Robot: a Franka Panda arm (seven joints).
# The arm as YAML. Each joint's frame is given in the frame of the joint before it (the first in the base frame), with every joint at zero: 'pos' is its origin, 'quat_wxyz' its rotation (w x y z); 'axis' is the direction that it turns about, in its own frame. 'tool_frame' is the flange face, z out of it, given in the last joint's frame.
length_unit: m
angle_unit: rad
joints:
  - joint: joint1
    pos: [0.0, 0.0, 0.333]
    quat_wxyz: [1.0, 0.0, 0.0, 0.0]
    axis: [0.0, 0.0, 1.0]
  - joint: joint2
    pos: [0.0, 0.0, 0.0]
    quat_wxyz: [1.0, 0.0, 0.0, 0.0]
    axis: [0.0, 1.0, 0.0]
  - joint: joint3
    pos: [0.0, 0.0, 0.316]
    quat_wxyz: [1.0, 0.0, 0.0, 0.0]
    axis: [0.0, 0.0, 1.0]
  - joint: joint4
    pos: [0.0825, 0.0, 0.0]
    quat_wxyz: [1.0, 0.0, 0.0, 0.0]
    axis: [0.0, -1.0, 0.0]
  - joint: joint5
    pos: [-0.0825, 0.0, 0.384]
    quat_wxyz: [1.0, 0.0, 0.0, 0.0]
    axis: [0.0, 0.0, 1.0]
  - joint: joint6
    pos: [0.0, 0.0, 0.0]
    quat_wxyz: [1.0, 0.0, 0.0, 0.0]
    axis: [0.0, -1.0, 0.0]
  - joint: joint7
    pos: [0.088, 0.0, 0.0]
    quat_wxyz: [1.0, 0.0, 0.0, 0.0]
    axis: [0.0, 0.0, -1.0]
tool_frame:
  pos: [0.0, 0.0, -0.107]
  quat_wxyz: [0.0, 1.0, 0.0, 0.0]
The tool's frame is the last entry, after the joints.
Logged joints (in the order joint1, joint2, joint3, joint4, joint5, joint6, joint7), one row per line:
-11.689, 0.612, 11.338, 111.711, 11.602, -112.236, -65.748
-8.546, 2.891, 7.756, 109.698, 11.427, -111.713, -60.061
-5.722, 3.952, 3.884, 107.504, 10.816, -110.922, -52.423
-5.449, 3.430, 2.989, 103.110, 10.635, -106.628, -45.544
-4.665, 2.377, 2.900, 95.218, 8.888, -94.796, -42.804
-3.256, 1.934, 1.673, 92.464, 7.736, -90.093, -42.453
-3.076, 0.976, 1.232, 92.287, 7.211, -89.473, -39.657
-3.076, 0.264, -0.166, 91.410, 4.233, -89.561, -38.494
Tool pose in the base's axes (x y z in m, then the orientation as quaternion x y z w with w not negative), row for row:
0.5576, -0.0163, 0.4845, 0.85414, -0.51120, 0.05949, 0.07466
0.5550, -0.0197, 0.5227, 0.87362, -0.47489, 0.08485, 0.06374
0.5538, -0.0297, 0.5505, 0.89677, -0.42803, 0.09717, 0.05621
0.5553, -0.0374, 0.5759, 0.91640, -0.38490, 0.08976, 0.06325
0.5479, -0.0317, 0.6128, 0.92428, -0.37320, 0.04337, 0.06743
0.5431, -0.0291, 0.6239, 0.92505, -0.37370, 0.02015, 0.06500
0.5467, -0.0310, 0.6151, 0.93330, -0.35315, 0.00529, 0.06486
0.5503, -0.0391, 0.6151, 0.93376, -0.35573, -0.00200, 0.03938
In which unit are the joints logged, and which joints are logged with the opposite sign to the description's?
The joints are logged in degrees. Opposite sign: joint2, joint4, joint5, joint6, joint7.
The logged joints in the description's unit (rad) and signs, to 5 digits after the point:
-0.20401, -0.01068, 0.19789, -1.94972, -0.20249, 1.95889, 1.14752
-0.14916, -0.05046, 0.13537, -1.91459, -0.19944, 1.94976, 1.04826
-0.09987, -0.06898, 0.06779, -1.87630, -0.18877, 1.93595, 0.91495
-0.09510, -0.05986, 0.05217, -1.79961, -0.18562, 1.86101, 0.79489
-0.08142, -0.04149, 0.05061, -1.66187, -0.15512, 1.65450, 0.74707
-0.05683, -0.03375, 0.02920, -1.61380, -0.13502, 1.57242, 0.74094
-0.05369, -0.01703, 0.02150, -1.61071, -0.12586, 1.56160, 0.69215
-0.05369, -0.00461, -0.00290, -1.59541, -0.07388, 1.56313, 0.67185

